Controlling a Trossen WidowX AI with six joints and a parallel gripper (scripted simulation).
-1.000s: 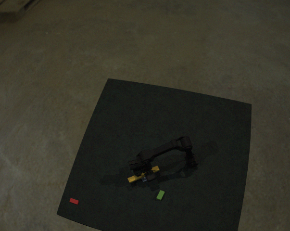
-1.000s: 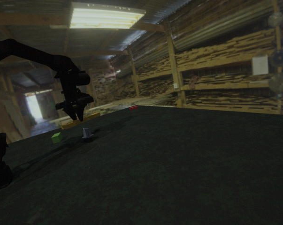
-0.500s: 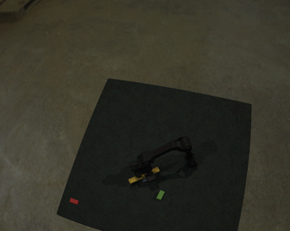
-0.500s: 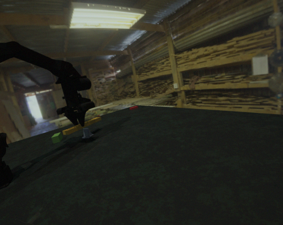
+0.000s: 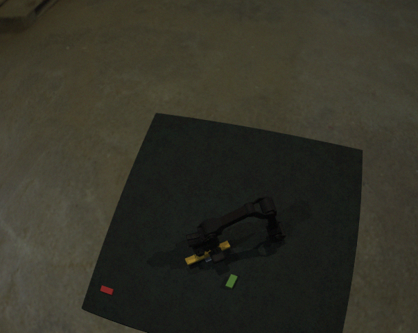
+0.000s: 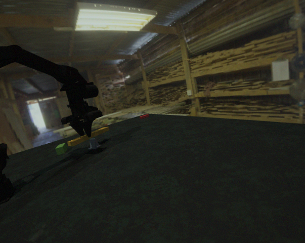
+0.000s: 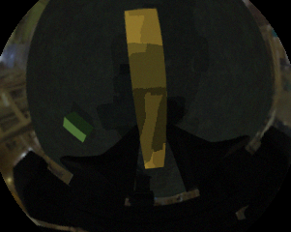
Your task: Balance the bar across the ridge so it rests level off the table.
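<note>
My gripper tip is 2 cm to the right of the yellow bar and 2 cm short of it. From my gripper tip the other things lie so: red block (46 cm ahead, 34 cm to the left, 5 cm below); then ridge (2 cm to the left, 2 cm below, 2 cm ahead); then green block (13 cm to the left, 12 cm behind, 4 cm below).
</note>
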